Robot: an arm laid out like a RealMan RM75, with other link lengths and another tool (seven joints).
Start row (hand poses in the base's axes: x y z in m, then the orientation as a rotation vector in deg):
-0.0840 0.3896 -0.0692 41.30 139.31 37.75
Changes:
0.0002 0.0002 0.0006 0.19 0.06 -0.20
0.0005 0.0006 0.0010 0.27 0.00 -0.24
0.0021 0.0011 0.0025 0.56 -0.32 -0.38
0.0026 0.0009 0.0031 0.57 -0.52 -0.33
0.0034 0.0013 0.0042 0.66 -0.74 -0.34
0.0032 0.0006 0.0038 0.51 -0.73 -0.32
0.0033 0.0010 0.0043 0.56 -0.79 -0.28
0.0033 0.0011 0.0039 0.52 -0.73 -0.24
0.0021 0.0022 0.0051 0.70 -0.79 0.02
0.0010 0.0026 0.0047 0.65 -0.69 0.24
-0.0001 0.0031 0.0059 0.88 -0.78 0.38
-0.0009 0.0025 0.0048 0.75 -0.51 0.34
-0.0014 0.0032 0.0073 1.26 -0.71 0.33
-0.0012 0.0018 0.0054 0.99 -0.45 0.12
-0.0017 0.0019 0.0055 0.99 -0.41 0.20
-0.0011 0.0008 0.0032 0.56 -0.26 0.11
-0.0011 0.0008 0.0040 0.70 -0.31 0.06
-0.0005 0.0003 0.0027 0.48 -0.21 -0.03
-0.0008 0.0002 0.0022 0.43 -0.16 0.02
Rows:
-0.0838 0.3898 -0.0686 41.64 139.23 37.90
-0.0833 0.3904 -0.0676 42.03 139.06 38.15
-0.0812 0.3915 -0.0651 42.54 138.48 38.77
-0.0786 0.3924 -0.0620 42.89 137.74 39.47
-0.0752 0.3937 -0.0578 43.17 136.77 40.32
-0.0720 0.3943 -0.0540 43.36 135.85 40.98
-0.0687 0.3953 -0.0497 43.50 134.88 41.73
-0.0654 0.3964 -0.0458 43.60 133.99 42.42
-0.0633 0.3986 -0.0407 43.45 133.15 43.45
-0.0623 0.4012 -0.0360 43.09 132.52 44.49
-0.0624 0.4043 -0.0301 42.63 131.83 45.88
-0.0633 0.4068 -0.0253 42.30 131.38 47.04
-0.0647 0.4100 -0.0180 42.09 130.61 48.84
-0.0659 0.4118 -0.0126 42.14 130.01 50.16
-0.0676 0.4137 -0.0071 42.12 129.48 51.51
-0.0687 0.4145 -0.0039 42.09 129.15 52.27
-0.0698 0.4153 0.0001 42.15 128.70 53.18
-0.0703 0.4156 0.0028 42.26 128.35 53.77
-0.0711 0.4158 0.0050 42.33 128.09 54.32

